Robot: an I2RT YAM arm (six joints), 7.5 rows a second.
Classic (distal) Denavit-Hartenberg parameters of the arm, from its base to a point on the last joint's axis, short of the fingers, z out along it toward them. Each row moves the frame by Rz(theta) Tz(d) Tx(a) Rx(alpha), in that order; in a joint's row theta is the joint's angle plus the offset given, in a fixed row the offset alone. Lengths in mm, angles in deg.
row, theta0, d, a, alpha
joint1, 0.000, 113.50, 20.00, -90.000
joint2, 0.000, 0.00, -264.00, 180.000
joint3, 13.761, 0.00, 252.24, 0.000
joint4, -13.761, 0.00, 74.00, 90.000
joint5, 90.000, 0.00, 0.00, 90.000
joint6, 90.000, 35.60, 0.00, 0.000
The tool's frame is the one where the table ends.
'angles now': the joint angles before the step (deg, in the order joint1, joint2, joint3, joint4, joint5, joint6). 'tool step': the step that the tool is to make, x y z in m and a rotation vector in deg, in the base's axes. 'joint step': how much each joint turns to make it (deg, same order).
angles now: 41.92, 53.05, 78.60, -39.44, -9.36, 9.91
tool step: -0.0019, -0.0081, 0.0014, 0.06, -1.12, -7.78
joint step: 0.01, -1.33, -0.32, -0.03, 7.74, 1.12
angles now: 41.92, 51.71, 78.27, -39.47, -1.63, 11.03
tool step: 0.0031, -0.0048, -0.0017, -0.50, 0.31, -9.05
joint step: -0.07, -0.13, -0.18, -0.61, 8.78, 1.89
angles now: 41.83, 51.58, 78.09, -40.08, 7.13, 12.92
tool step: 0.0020, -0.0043, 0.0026, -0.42, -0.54, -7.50
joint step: 0.00, 0.28, 0.81, -0.62, 7.45, 1.13
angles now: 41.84, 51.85, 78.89, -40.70, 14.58, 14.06
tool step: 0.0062, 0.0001, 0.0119, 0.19, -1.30, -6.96
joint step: 0.02, 2.38, 3.45, -0.26, 6.96, 0.94
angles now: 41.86, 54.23, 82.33, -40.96, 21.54, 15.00
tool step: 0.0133, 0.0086, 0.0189, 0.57, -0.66, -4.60
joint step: 0.03, 5.35, 6.71, -0.93, 4.52, 1.09
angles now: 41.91, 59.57, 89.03, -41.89, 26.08, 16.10
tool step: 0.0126, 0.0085, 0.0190, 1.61, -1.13, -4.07
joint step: 0.02, 5.15, 6.87, -0.48, 3.91, 1.44
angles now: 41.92, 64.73, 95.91, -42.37, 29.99, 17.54
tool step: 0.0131, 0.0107, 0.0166, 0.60, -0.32, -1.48
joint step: -0.01, 5.54, 7.55, -1.67, 1.40, 0.59
